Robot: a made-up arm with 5 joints.
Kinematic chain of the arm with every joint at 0, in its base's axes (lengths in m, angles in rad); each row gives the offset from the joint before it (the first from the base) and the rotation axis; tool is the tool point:
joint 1: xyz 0 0 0.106 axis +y
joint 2: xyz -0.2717 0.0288 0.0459 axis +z
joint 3: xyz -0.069 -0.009 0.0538 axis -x
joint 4: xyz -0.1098 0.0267 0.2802 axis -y
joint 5: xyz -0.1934 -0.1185 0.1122 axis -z
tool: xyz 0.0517 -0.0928 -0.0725
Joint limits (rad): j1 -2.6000..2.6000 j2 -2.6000..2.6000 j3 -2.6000..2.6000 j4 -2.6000..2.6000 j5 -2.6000..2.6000
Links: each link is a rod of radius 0.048 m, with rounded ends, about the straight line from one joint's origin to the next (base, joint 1, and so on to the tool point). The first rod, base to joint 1, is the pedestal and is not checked.
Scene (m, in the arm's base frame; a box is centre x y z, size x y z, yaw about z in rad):
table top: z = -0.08
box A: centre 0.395 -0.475 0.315 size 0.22 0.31 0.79 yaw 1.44
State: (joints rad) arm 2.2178 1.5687 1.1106 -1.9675 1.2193
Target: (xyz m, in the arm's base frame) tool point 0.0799 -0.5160 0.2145
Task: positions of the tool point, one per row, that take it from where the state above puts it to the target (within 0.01 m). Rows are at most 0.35 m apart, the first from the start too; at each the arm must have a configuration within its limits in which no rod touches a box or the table.
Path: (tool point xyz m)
1: 0.6478 0.0329 0.6311
2: 0.3981 0.0938 0.8492
3: 0.0753 0.1491 0.9307
4: -0.2472 0.1769 0.8639
5: -0.5025 0.1612 0.6797
6: -0.3855 0.0077 0.8177
7: -0.2290 -0.1661 0.8697
8: -0.0695 -0.3338 0.8228
9: 0.0558 -0.4683 0.6871
10: 0.1206 -0.5473 0.4929
11: 0.1138 -0.5500 0.3440
12: 0.0799 -0.5160 0.2145

